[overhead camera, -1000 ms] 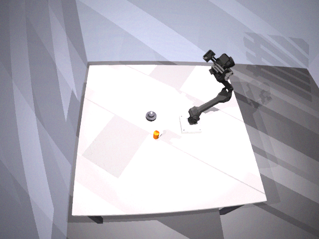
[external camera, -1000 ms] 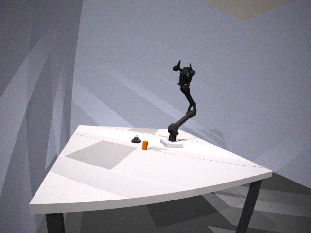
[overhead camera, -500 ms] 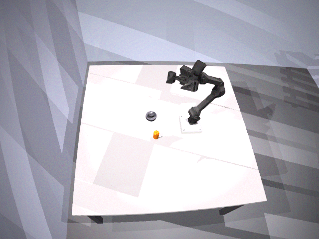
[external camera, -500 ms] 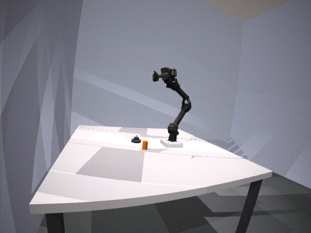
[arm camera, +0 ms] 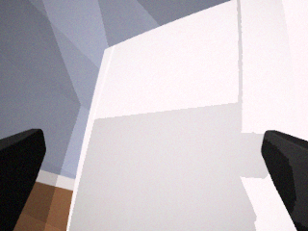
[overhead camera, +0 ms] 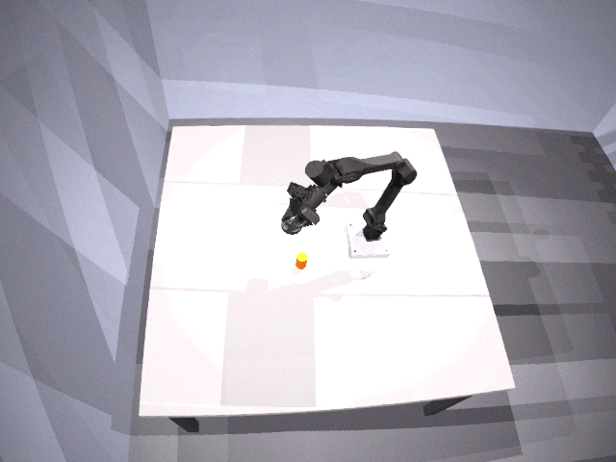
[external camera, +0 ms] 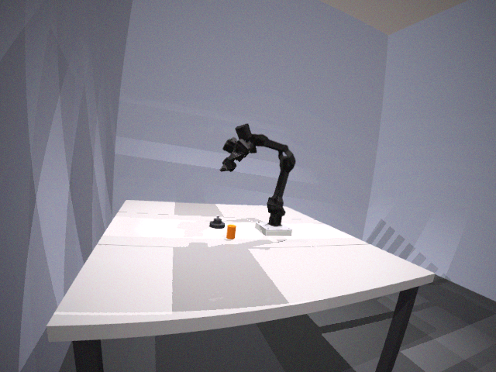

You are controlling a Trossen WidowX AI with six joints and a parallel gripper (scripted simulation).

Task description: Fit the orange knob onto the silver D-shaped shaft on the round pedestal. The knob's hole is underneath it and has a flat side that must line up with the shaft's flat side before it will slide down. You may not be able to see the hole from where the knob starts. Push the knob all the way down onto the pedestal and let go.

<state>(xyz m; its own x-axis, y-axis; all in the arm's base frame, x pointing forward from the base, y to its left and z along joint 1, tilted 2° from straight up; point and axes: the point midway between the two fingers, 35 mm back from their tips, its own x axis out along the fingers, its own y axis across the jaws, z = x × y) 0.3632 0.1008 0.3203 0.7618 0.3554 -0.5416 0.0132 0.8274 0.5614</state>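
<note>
My gripper tip is 9 cm past the orange knob, 4 cm to the left of it and 30 cm above it. Also, from my gripper tip: pedestal: 9 cm behind, 22 cm to the right, 31 cm below.
</note>
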